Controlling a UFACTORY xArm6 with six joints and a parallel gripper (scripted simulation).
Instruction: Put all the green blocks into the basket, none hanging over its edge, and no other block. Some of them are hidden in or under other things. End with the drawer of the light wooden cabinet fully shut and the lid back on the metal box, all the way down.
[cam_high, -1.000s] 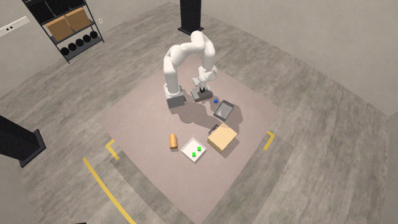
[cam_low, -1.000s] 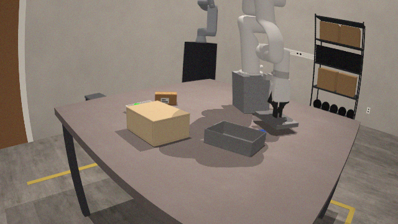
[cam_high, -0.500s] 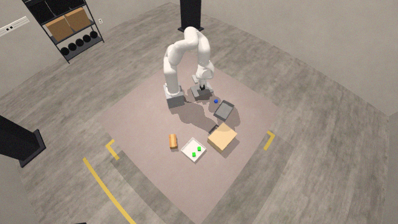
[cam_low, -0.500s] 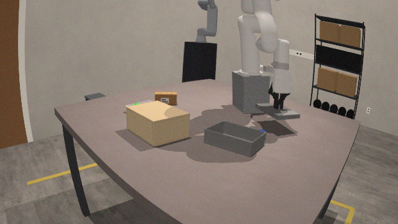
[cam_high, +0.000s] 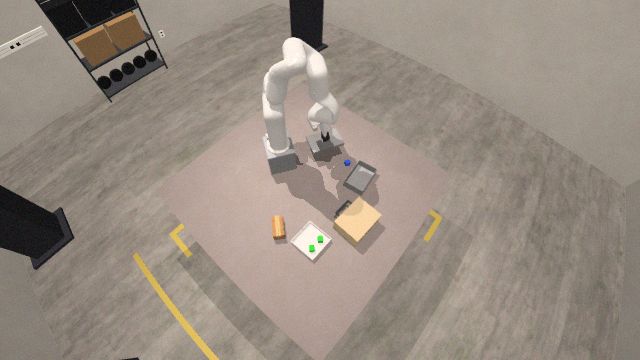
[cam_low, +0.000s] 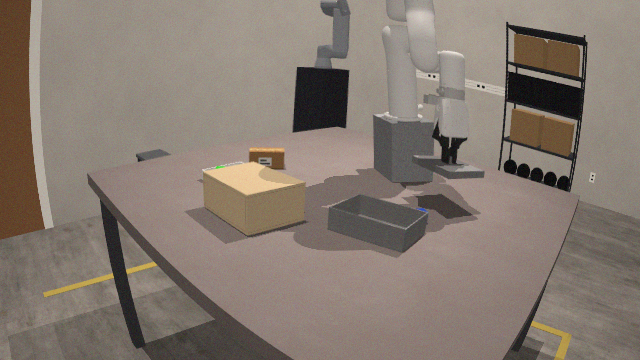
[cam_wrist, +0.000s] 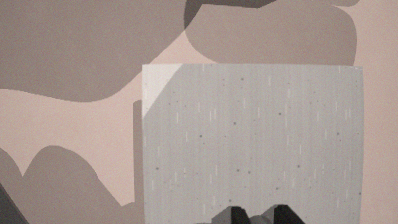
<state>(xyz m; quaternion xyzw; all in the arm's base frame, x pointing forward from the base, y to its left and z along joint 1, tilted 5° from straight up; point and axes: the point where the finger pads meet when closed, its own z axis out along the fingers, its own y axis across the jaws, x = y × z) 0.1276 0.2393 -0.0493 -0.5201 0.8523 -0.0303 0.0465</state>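
The metal box lies 290 mm ahead of my hand, 10 mm to the right of it and 110 mm below it. From my hand the other things lie so: light wooden cabinet: 430 mm ahead, 250 mm to the right, 90 mm below; blue block: 170 mm ahead, 20 mm to the left, 120 mm below; grey metal lid: 30 mm below.
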